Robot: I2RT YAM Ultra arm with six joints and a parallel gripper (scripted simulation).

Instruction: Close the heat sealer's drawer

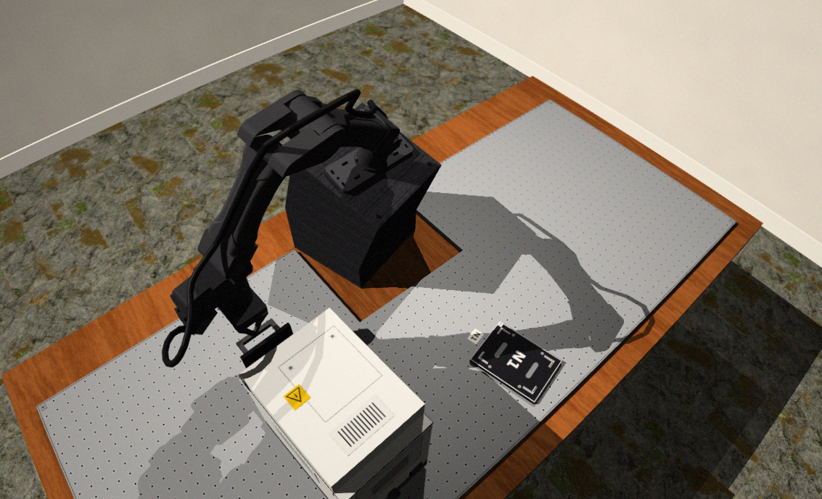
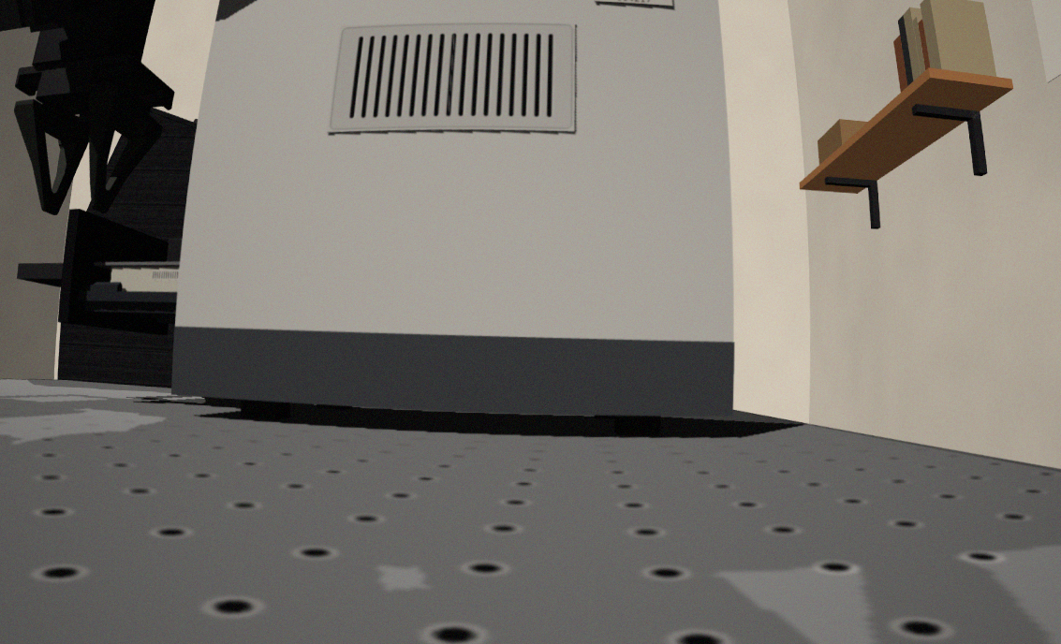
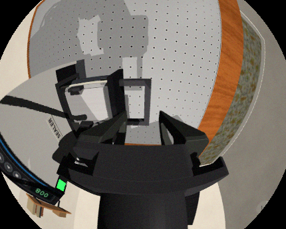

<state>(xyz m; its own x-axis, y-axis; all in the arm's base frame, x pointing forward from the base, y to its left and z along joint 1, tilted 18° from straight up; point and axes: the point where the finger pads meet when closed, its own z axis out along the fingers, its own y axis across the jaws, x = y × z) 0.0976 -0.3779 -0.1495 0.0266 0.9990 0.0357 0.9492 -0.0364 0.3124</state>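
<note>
My hand is 110 mm short of the sealer drawer, 70 mm above it and 10 mm to the right of it.
</note>
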